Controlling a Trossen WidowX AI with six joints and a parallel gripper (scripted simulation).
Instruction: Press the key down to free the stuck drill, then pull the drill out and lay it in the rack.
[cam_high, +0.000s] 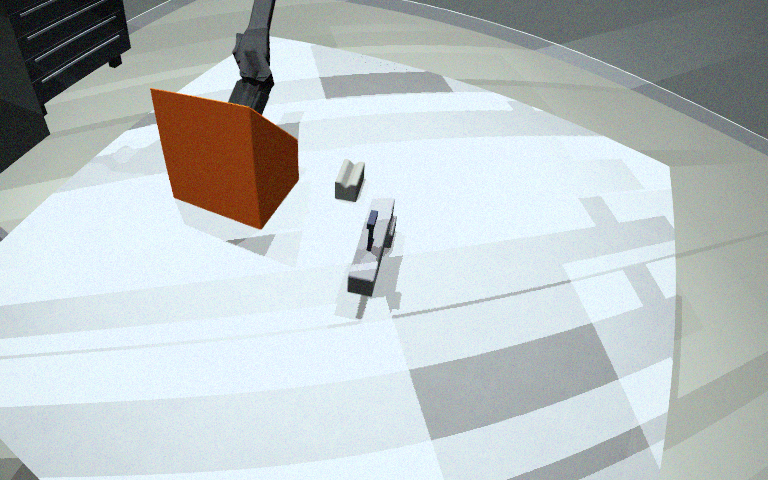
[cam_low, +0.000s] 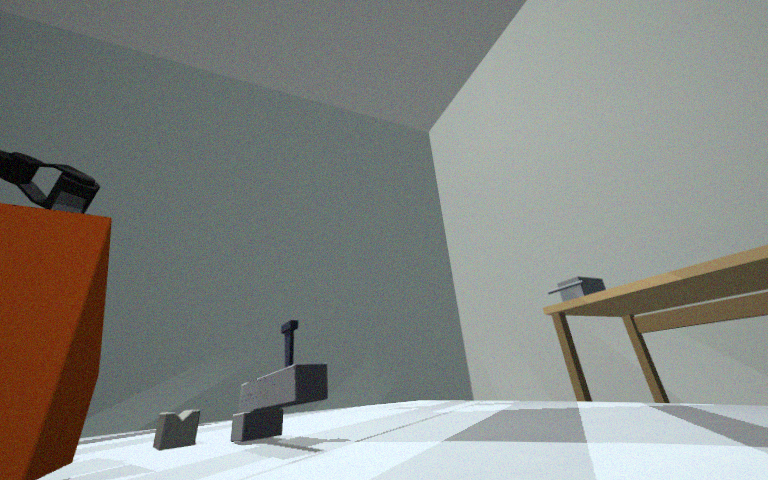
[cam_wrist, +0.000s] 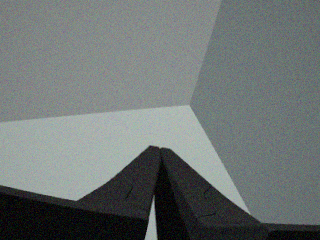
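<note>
The blue key is 71 cm ahead of my gripper tip, 3 cm to the right of it and 54 cm below it. Also, from my gripper tip: rack 58 cm ahead, 13 cm to the left, 62 cm below; then drill 70 cm ahead, 2 cm to the left, 58 cm below; then housing 70 cm ahead, 59 cm below.
</note>
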